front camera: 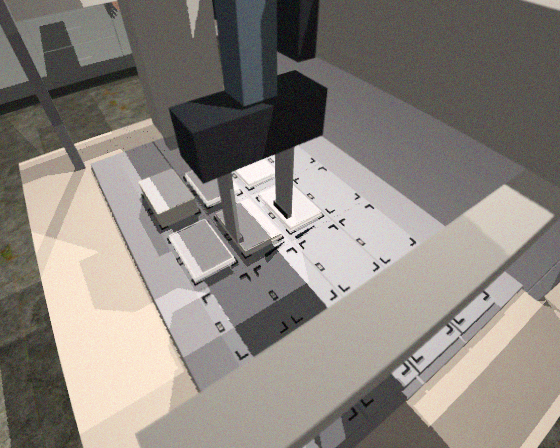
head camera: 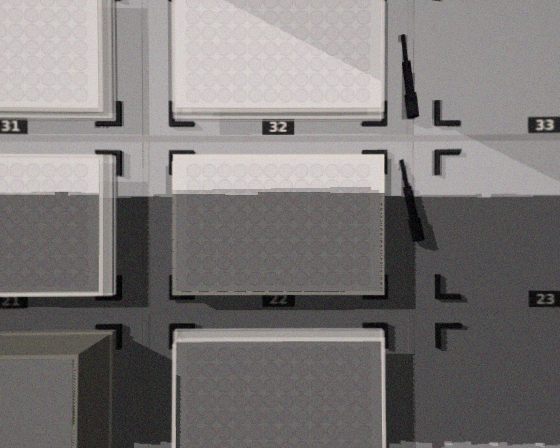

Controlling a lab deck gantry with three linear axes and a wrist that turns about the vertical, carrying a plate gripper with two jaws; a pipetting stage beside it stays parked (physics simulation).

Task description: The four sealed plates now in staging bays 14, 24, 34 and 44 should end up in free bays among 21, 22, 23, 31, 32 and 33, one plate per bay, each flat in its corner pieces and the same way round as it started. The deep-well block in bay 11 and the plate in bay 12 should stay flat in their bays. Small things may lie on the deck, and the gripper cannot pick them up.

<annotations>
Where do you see a plate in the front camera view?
209, 193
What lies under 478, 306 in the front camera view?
A staging bay 44.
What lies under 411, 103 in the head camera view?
A thin black tool.
</annotations>
